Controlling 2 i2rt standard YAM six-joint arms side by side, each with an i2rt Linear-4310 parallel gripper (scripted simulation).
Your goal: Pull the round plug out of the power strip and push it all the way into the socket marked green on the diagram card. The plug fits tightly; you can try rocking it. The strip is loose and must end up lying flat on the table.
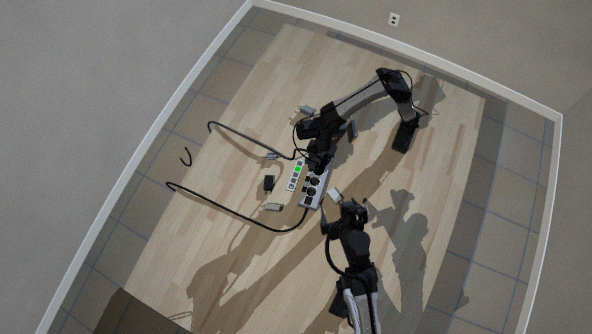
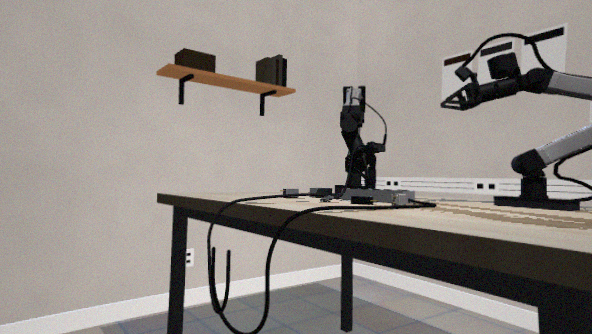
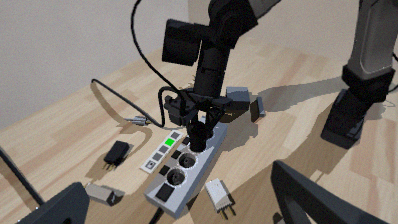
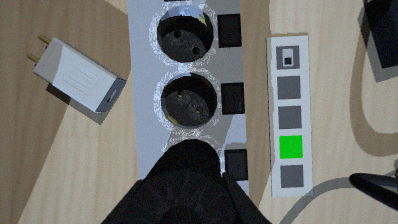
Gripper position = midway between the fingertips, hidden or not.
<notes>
In view: my left gripper [image 2: 443, 103], my right gripper [image 3: 197, 137] and a diagram card [image 4: 288, 81].
My left gripper is seen too in image 3 [image 3: 180, 179].
</notes>
